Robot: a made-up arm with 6 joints.
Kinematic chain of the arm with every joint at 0, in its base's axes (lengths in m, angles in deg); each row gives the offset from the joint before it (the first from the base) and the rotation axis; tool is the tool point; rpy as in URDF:
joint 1: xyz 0 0 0.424 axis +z
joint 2: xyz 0 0 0 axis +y
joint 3: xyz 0.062 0 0.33 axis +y
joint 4: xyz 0.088 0 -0.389 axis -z
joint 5: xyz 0 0 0 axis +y
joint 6: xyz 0.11 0 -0.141 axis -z
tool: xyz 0 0 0 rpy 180 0 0
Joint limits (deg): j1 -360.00..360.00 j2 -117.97..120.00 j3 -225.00..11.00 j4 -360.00..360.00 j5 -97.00..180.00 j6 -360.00..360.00
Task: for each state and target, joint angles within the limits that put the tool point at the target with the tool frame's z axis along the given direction. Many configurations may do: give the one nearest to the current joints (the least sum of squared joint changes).
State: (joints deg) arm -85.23 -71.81 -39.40 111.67 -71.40 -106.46
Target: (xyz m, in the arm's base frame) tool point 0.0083 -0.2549 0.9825 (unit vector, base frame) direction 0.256 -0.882 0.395
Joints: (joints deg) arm -51.58 -45.80 -70.50 93.72 -20.39 -106.46
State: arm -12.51 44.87 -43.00 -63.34 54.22 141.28
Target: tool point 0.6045 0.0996 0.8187 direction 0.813 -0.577 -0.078
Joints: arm 12.10 -3.22 -84.33 -86.18 47.41 141.28
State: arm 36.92 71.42 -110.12 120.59 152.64 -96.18
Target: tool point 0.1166 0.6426 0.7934 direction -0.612 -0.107 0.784
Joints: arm 69.73 23.33 -95.60 140.51 122.42 -96.18
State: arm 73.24 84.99 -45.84 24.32 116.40 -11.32
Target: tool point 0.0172 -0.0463 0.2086 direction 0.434 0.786 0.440
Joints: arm 65.46 119.89 -39.94 -13.85 163.42 -11.32
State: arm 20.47 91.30 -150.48 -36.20 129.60 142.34
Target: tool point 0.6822 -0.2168 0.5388 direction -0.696 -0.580 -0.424
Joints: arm -5.14 65.33 -160.48 -60.32 132.58 142.34
